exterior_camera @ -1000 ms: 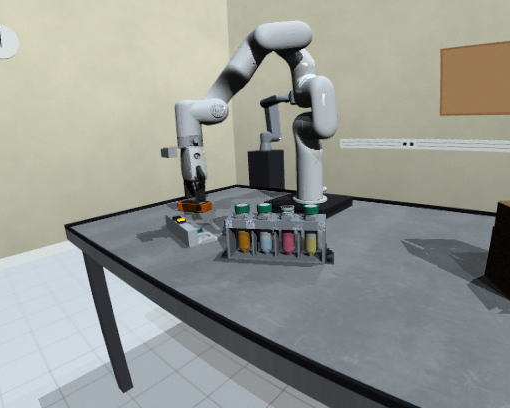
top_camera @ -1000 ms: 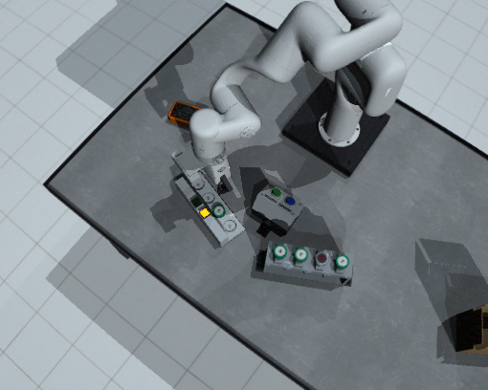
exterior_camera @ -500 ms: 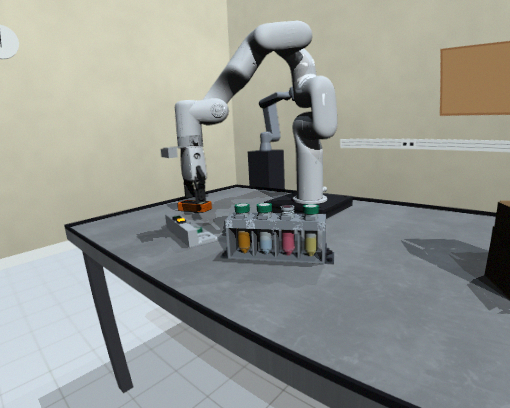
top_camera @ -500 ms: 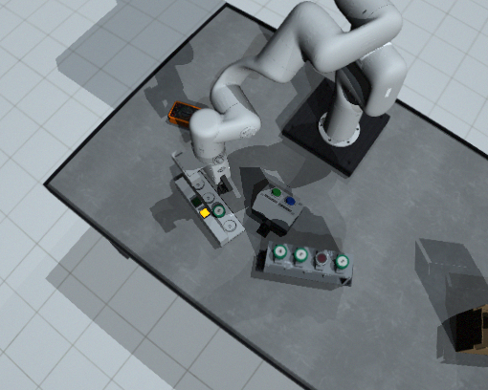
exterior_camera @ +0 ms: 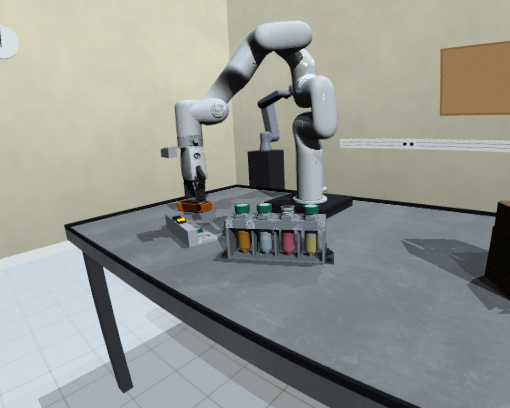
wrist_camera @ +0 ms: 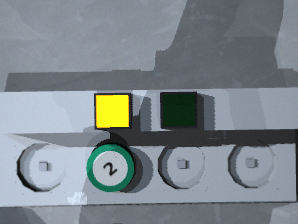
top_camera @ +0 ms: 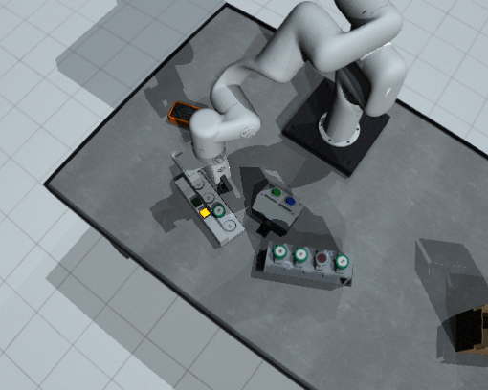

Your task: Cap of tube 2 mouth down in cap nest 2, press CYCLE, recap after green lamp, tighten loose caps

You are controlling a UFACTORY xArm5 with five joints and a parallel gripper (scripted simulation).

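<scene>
My gripper is now 2 cm short of the tube 2's threaded neck, 36 cm to the right of it and 1 cm below it. Round my hand: key housing (6 cm behind, 18 cm to the left, 5 cm below); green key (8 cm behind, 15 cm to the left, 4 cm below); blue key (8 cm behind, 20 cm to the left, 4 cm below).
</scene>
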